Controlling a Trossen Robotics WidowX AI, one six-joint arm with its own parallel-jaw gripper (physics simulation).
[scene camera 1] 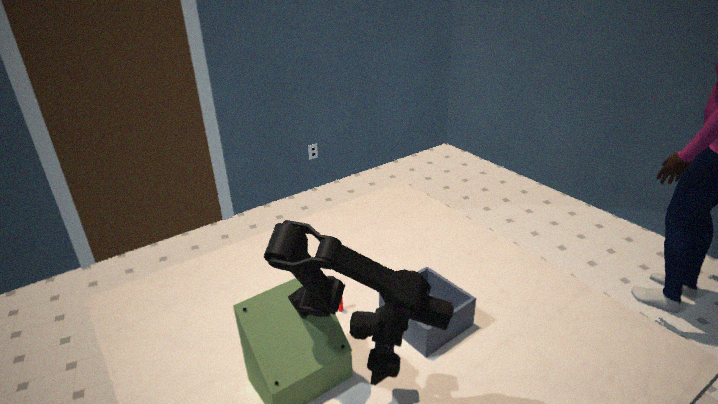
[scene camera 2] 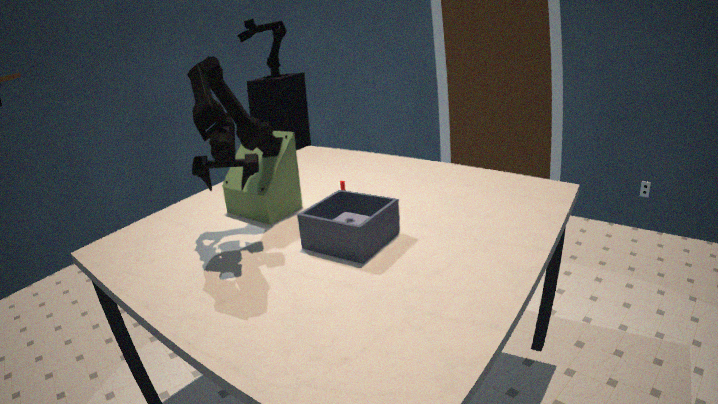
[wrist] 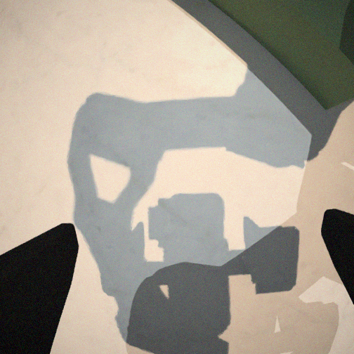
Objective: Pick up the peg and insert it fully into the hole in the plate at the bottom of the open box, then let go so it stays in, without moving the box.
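Places are measured from the arm's base along level axes (x right, y ahead, z up), in metres.
Where they show: gripper, fingertip midpoint: [scene camera 2: 226, 189]; arm's base, origin of the base link: [scene camera 1: 305, 300] [scene camera 2: 272, 147].
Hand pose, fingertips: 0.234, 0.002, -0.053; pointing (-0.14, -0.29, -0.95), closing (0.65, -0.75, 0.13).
Each offset is from my fingertips to the centre of the thing, as dx, dy, dz. Level surfaces: height alone.
The red peg @(-0.327, +0.183, -0.115) [scene camera 1: 340, 305] [scene camera 2: 342, 185] stands upright on the table, partly hidden by the arm in scene camera 1 and by the box's back edge in scene camera 2. The open dark grey box @(-0.116, +0.321, -0.106) [scene camera 1: 451, 324] [scene camera 2: 328, 237] stands on the table near the peg. A light plate @(-0.116, +0.321, -0.120) [scene camera 2: 345, 216] with a dark hole shows at its bottom in scene camera 2. My gripper [scene camera 2: 226, 188] [wrist: 203, 231] is open and empty, its fingers wide apart. It hangs above the table beside the green block, away from the peg and the box. The peg and box do not show in the wrist view.
A green block [scene camera 1: 281, 341] [scene camera 2: 251, 207] [wrist: 305, 55] stands under the arm's base on the pale table @(dz -0.155) [scene camera 2: 426, 306]. The arm's shadow falls on the table below the gripper. A second arm on a black pedestal [scene camera 2: 278, 103] stands beyond the table. A person [scene camera 1: 687, 216] stands at the right.
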